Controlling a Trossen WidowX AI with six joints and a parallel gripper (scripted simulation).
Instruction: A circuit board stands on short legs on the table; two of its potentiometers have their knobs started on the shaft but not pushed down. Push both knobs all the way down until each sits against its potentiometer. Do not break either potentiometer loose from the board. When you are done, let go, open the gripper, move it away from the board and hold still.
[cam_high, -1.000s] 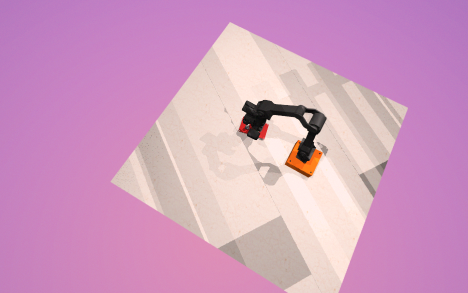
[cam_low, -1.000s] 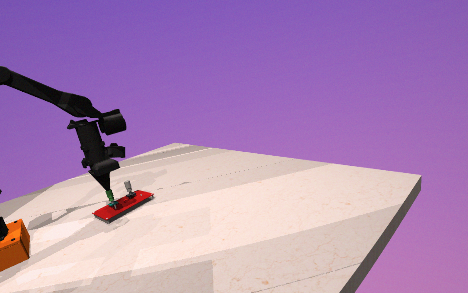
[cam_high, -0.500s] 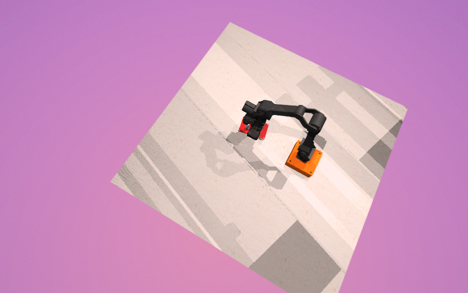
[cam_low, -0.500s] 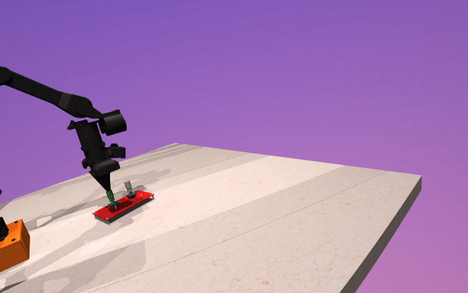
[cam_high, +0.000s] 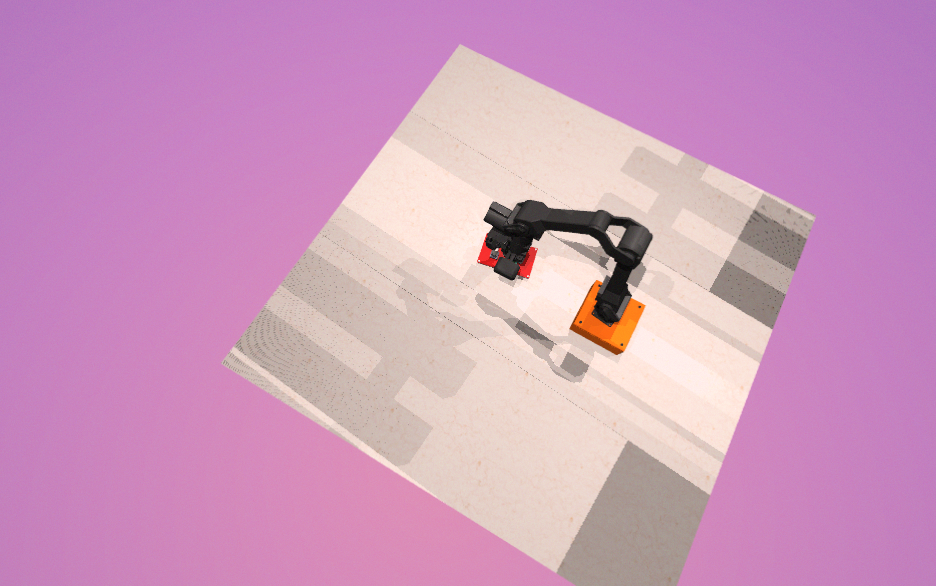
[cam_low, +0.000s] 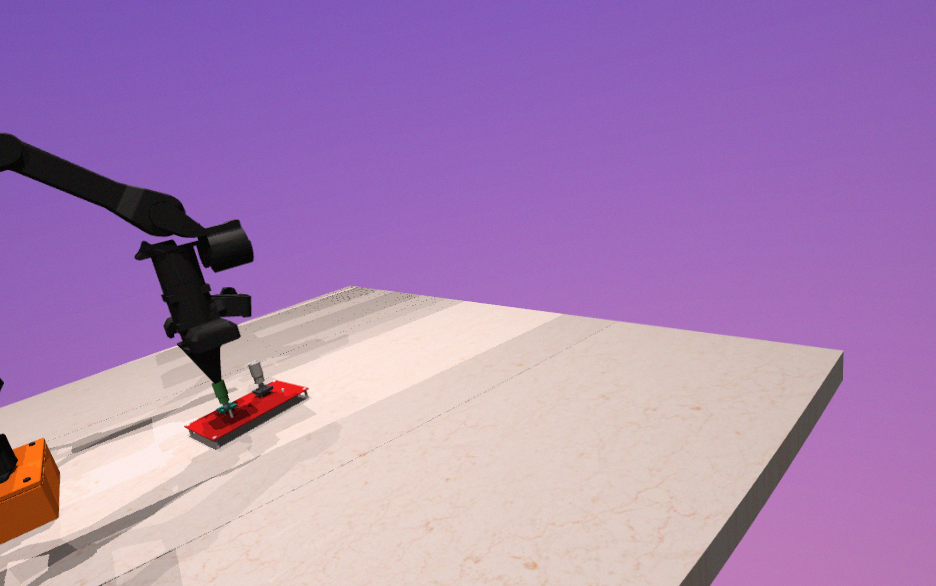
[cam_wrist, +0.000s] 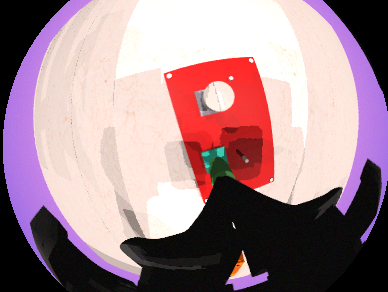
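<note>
Now: the grey knob 6 cm ahead of my gripper tip, 1 cm to the left of it and 1 cm below it. The rest, counted from my gripper tip: green knob (2 cm below).
</note>
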